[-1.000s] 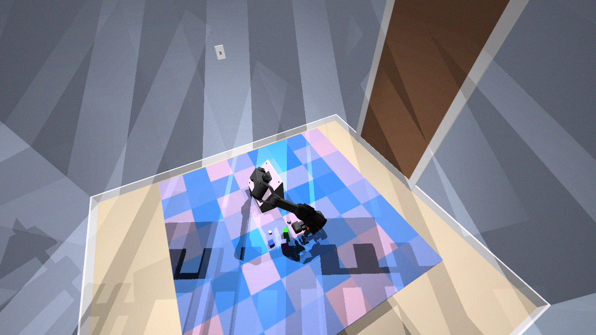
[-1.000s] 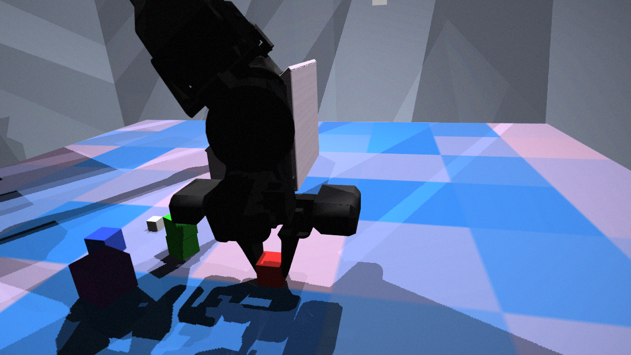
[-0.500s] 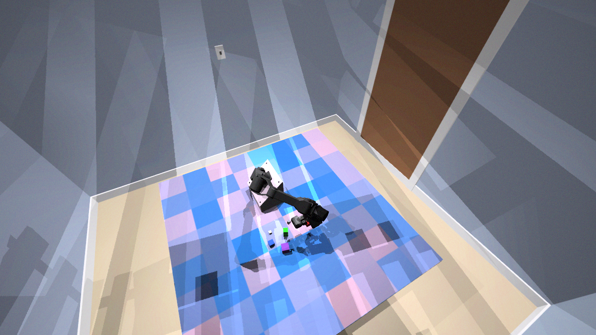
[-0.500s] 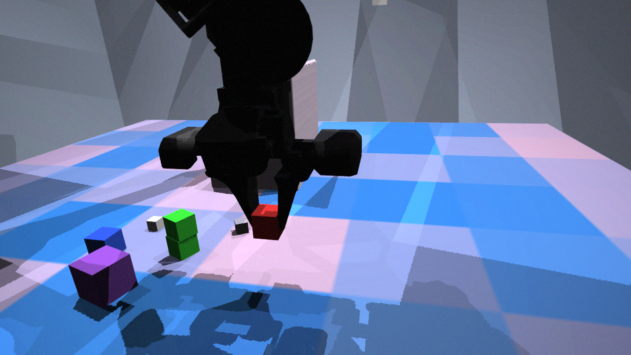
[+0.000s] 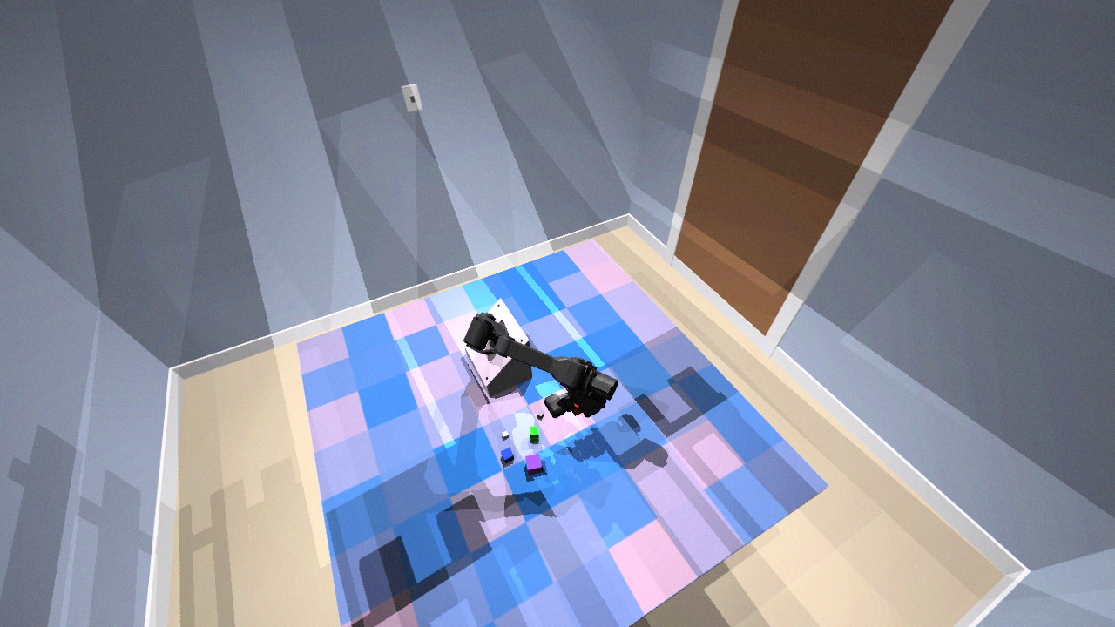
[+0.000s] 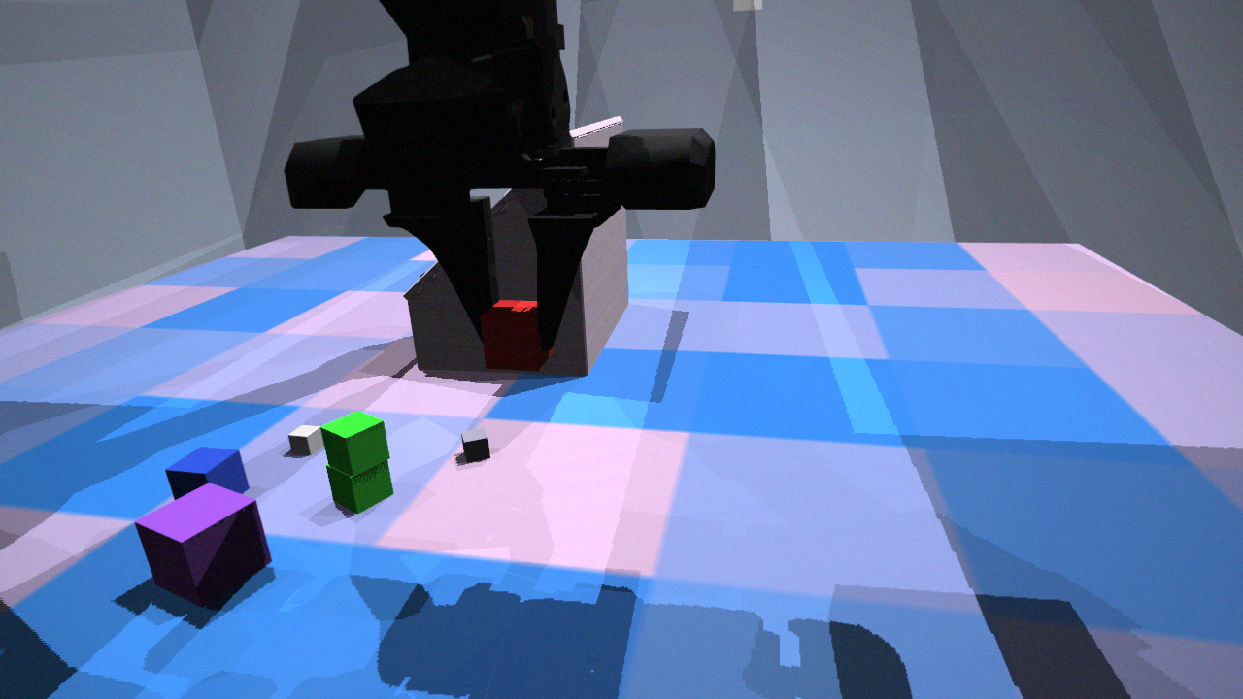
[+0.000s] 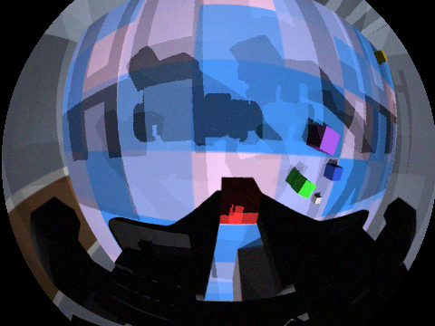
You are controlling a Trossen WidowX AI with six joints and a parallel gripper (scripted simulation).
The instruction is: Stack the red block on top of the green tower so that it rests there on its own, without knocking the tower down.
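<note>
My gripper tip is 110 mm above the small dark grey cube, 90 mm to the left of it and 90 mm past it. The rest, counted from my gripper tip: red block: 10 mm above; then purple block: 170 mm to the right, 100 mm below, 60 mm ahead; then small white cube: 210 mm to the right, 110 mm below, 60 mm behind.
</note>
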